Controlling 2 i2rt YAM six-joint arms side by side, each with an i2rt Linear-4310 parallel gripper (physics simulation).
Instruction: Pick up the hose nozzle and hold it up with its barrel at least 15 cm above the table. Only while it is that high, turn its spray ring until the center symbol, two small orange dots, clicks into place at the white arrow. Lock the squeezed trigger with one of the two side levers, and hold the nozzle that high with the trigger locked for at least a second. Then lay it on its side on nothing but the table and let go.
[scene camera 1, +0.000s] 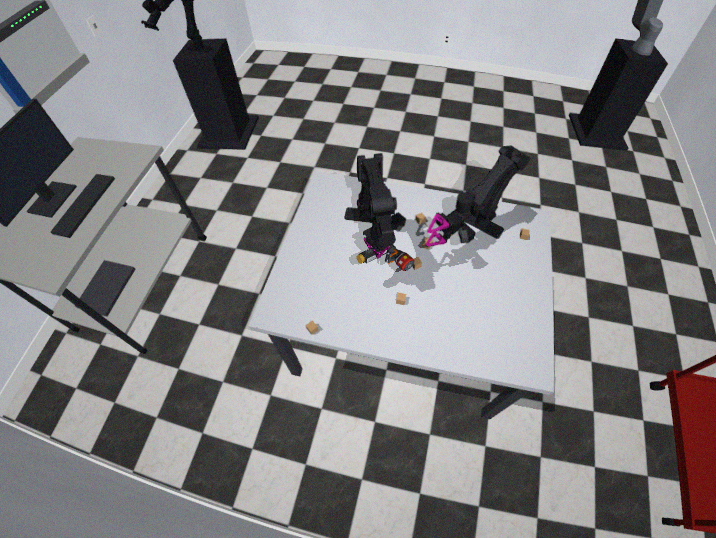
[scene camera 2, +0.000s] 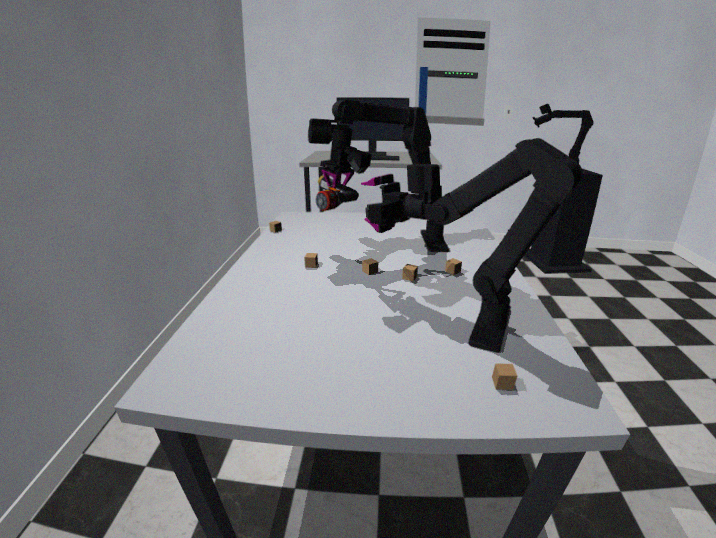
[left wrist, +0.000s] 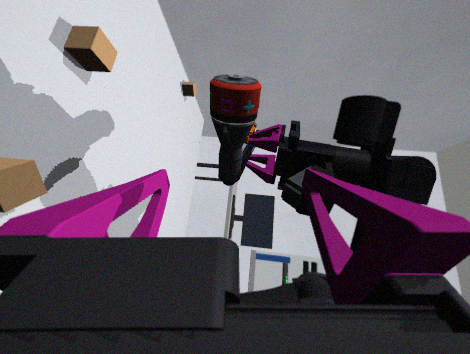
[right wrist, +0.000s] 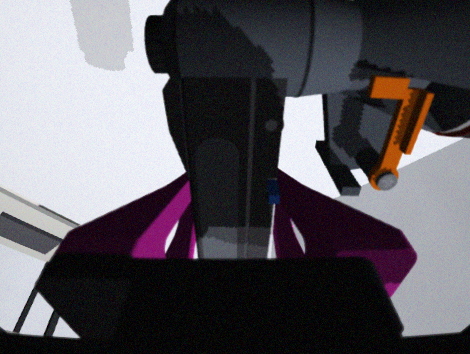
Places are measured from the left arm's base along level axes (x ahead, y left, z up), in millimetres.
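Where they show: left gripper, fingertip midpoint: (scene camera 1: 427, 239) (scene camera 2: 364, 201) (left wrist: 235, 176); right gripper, fingertip midpoint: (scene camera 1: 375, 254) (right wrist: 234, 177); left arm's base, link origin: (scene camera 1: 481, 224) (scene camera 2: 491, 325); right arm's base, link origin: (scene camera 1: 366, 216) (scene camera 2: 433, 241).
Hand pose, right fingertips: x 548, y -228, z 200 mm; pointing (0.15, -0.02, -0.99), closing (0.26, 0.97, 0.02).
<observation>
Each offset is from my right fingertips to the centre of the thing. "*": to the spot under its first point. Level surfaces: height alone.
The hose nozzle @[* dx -29, dy +84, dz +27 mm] (scene camera 1: 398, 256) (scene camera 2: 346, 194) (left wrist: 232, 150) (right wrist: 225, 115) hangs well above the table. My right gripper (scene camera 1: 377, 247) (scene camera 2: 336, 185) (left wrist: 234, 147) (right wrist: 234, 177) is shut on its dark handle. The red spray ring @[dx -36, dy +112, dz +5 mm] (scene camera 1: 405, 262) (scene camera 2: 325, 200) (left wrist: 235, 97) shows a purple square and a teal plus in the left wrist view; a faint arrow mark lies just below the square. The two orange dots cannot be made out. An orange lever-like part @[* dx -31, dy +62, dz +28 mm] (right wrist: 395, 135) shows beside the barrel; whether the trigger is locked is unclear. My left gripper (scene camera 1: 428, 233) (scene camera 2: 366, 202) (left wrist: 235, 176) is open, apart from the nozzle, facing its side.
Several wooden blocks @[dx +10, dy +140, dz -183 mm] (scene camera 1: 401, 298) @[dx -603, dy +419, dz -183 mm] (scene camera 2: 504, 376) (left wrist: 91, 48) lie scattered on the white table @[dz -200 mm] (scene camera 1: 463, 323) (scene camera 2: 289, 358), some below the grippers. A desk (scene camera 1: 133, 159) with a monitor stands at the left of scene camera 1, and a red cart (scene camera 1: 697, 439) at the lower right.
</observation>
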